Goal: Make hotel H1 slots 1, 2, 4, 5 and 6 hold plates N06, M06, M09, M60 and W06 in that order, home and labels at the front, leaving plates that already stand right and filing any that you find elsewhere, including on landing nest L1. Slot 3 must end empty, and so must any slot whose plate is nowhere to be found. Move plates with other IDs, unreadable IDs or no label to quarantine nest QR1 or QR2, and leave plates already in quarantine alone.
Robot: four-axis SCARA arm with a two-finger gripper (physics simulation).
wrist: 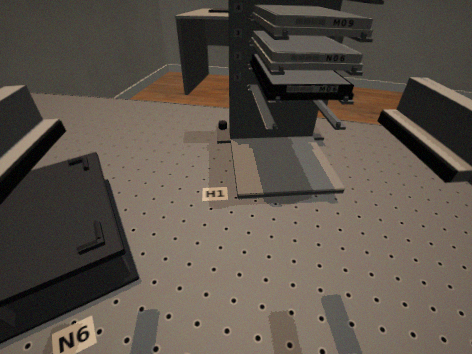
Scene:
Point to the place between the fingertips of my gripper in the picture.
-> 227,100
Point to a hotel base plate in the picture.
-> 283,166

